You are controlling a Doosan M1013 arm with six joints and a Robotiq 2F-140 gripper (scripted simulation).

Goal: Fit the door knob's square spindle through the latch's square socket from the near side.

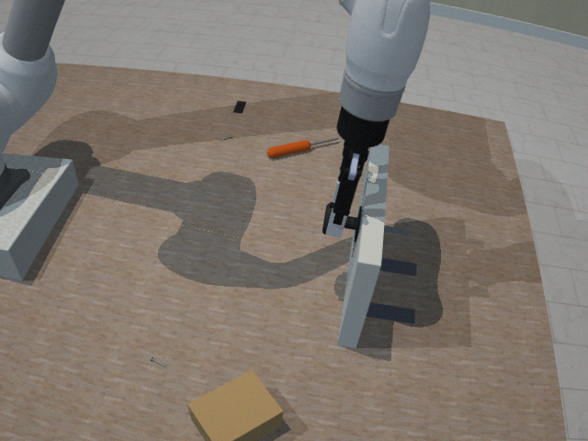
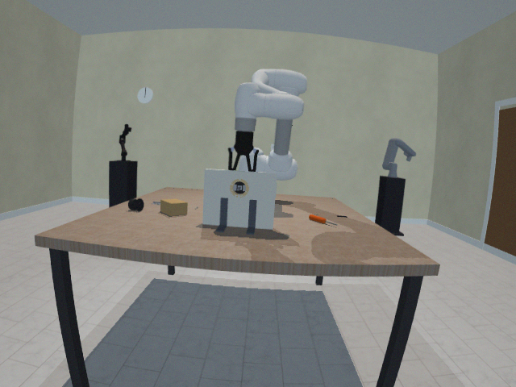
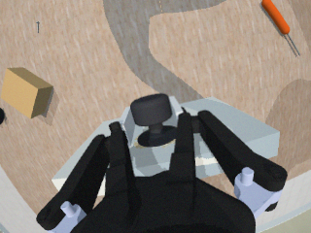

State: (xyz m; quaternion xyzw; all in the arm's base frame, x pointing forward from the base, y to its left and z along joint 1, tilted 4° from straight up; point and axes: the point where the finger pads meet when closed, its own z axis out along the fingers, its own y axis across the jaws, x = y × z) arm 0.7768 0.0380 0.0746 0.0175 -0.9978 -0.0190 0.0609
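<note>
Right now my hand is 60 mm short of the white door panel and 50 mm above it. Also, from my hand: tan box (340 mm to the right, 160 mm below, 90 mm behind); then small black piece (530 mm to the left, 330 mm behind, 190 mm below); then small screw (270 mm to the right, 260 mm behind, 190 mm below).
</note>
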